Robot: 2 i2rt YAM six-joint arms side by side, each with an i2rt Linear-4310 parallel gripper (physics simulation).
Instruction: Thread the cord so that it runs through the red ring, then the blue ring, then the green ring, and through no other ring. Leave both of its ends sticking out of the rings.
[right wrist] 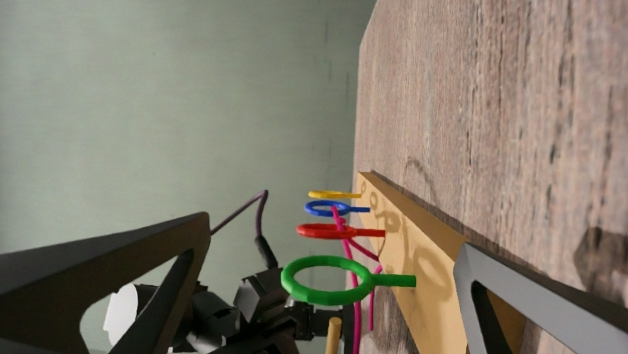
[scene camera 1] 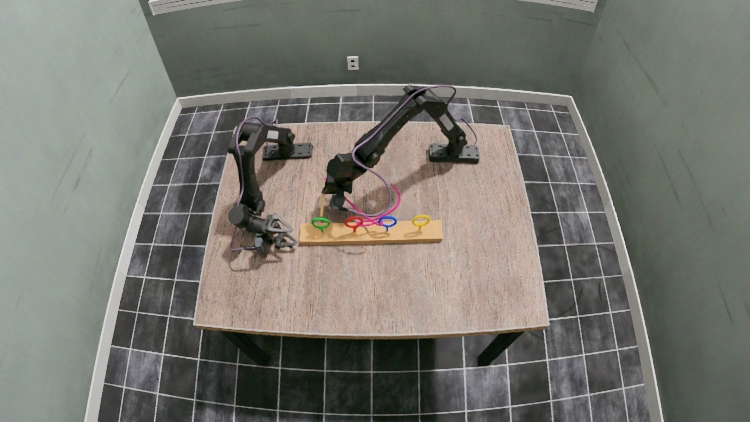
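Observation:
A pink cord lies looped behind the board and appears to run through the blue ring and the red ring. My left gripper is shut on the cord's wooden tip, holding it behind the green ring. In the right wrist view the tip shows below that ring's opening. Its fingertips are partly hidden. My right gripper is open and empty, in front and left of the green ring in scene camera 1.
The yellow ring stands at the right end of the wooden board in scene camera 1. My left arm reaches across behind the board from the back right. A thin purple cable hangs from it near the pink cord.

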